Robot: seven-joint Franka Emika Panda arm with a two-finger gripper.
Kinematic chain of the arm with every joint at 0, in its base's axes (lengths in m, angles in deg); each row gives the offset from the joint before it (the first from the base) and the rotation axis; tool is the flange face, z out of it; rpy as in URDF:
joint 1: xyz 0 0 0.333 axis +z
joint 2: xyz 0 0 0 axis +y
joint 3: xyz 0 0 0.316 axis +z
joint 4: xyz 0.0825 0 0 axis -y
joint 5: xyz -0.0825 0 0.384 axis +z
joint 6: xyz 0 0 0 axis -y
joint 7: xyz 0.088 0 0 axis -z
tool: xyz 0 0 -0.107 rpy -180 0 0
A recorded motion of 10 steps. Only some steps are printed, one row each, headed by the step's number.
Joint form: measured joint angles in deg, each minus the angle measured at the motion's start. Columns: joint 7, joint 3, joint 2, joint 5, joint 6, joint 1, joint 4.
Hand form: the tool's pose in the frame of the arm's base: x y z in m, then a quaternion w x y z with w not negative. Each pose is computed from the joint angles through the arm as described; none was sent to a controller.
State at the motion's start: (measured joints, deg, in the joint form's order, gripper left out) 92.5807 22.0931 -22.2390 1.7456 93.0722 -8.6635 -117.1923
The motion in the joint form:
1: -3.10 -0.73 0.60 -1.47 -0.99 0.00 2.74
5: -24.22 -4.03 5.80 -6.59 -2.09 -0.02 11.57
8: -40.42 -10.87 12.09 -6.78 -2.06 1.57 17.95
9: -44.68 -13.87 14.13 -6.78 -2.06 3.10 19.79
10: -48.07 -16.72 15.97 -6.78 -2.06 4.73 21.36
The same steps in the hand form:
1: 0.4251 0.1225 0.5997 0.05541 0.77362 -0.63005 0.03840
5: 0.4599 0.0883 0.6369 0.06178 0.86455 -0.49503 0.06063
8: 0.4994 0.0359 0.6420 0.04678 0.91117 -0.40720 0.04201
9: 0.5113 0.0200 0.6402 0.04276 0.92147 -0.38441 0.03593
10: 0.5217 0.0067 0.6370 0.04031 0.92901 -0.36659 0.03053

